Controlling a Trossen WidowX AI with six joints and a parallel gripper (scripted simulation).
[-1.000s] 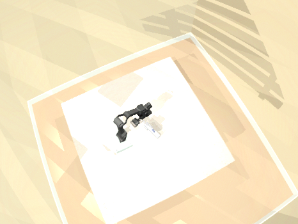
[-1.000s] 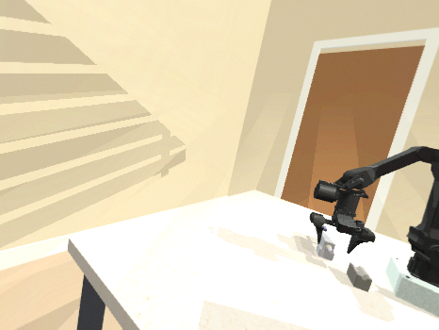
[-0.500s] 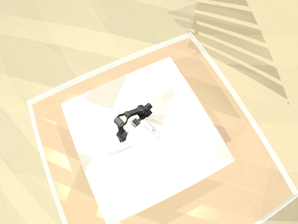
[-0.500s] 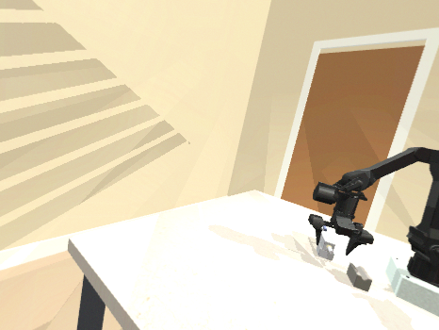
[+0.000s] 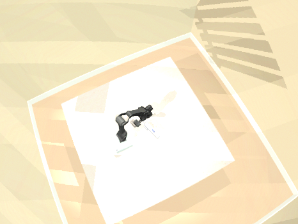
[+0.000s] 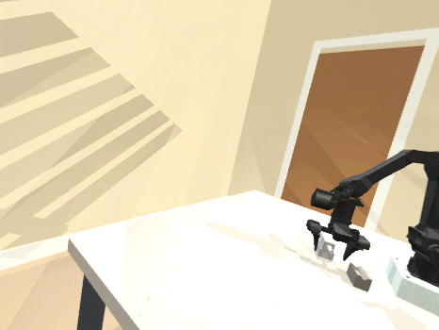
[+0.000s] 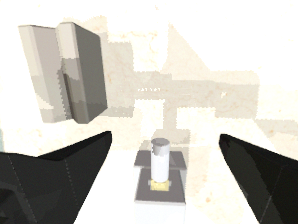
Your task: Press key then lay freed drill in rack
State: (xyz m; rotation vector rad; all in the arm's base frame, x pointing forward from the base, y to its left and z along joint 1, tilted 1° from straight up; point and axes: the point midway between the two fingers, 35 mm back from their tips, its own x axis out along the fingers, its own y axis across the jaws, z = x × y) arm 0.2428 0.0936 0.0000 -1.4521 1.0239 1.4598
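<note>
Right now my gripper tip is 6 cm to the left of the drill, 2 cm below it and 2 cm short of it. The rest, counted from my gripper tip: grey rack 9 cm behind, 2 cm to the left, 1 cm below; then blue key 14 cm to the right, 4 cm ahead, 2 cm above.
</note>
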